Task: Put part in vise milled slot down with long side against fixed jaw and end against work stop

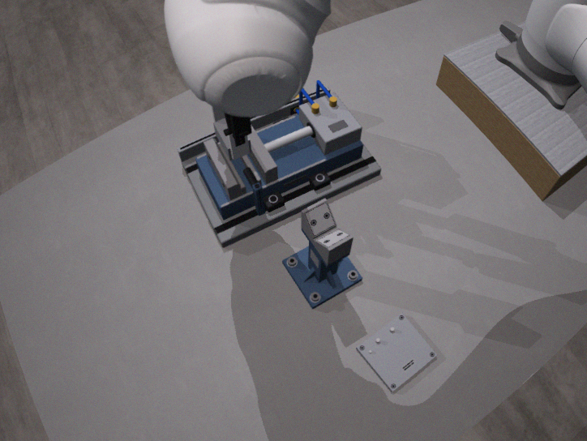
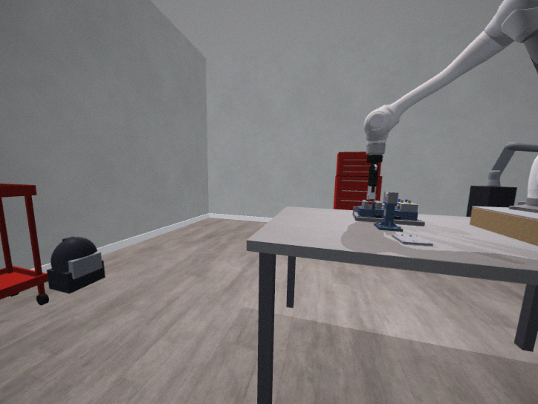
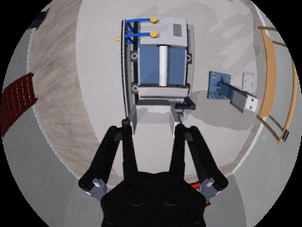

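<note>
My gripper is now 3 cm above the part. Also, from my hand: work stop (1 cm ahead, 7 cm to the left, 5 cm below); then moving jaw (3 cm behind, 3 cm to the left, 6 cm below); then fixed jaw (3 cm ahead, 1 cm to the left, 6 cm below).
</note>
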